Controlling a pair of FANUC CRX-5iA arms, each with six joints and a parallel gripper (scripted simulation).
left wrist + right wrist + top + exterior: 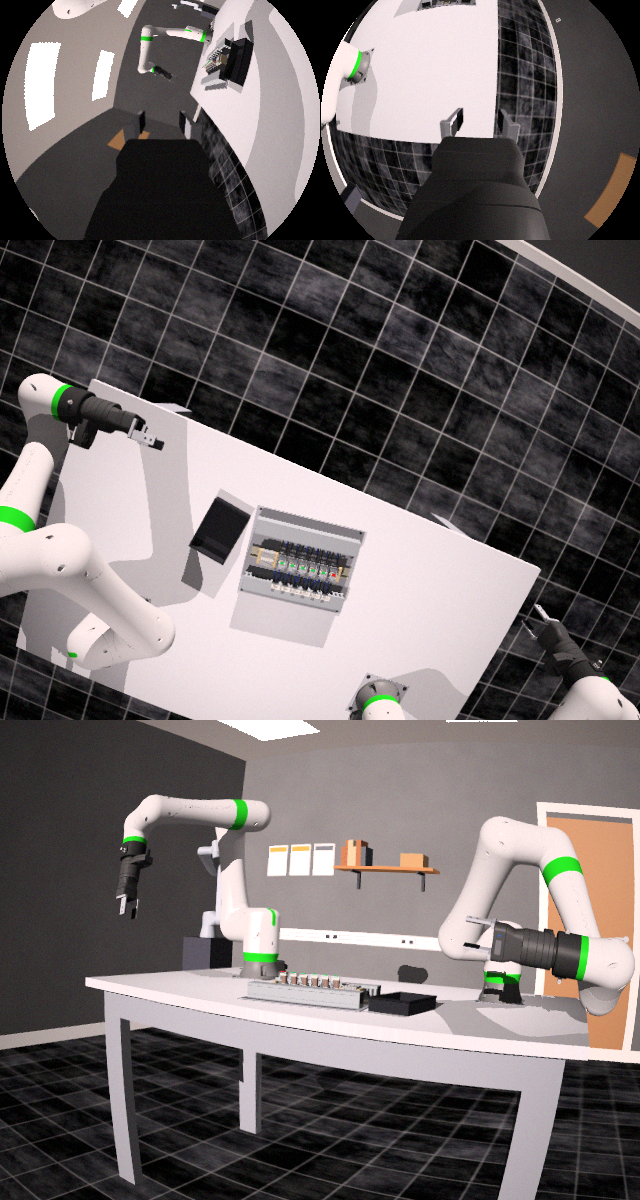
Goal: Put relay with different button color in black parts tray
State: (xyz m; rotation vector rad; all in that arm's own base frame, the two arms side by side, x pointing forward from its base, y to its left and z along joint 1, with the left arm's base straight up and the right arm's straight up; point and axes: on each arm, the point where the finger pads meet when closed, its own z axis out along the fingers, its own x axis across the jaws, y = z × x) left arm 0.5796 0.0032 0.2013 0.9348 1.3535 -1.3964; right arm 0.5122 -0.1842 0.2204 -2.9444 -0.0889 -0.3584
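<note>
Now: left hand 56 cm to the left of the red-button relay, 20 cm past it and 15 cm above it. Round my left hand: black parts tray: 21 cm to the right, 20 cm behind, 18 cm below; grey relay panel: 46 cm to the right, 21 cm behind, 18 cm below.
</note>
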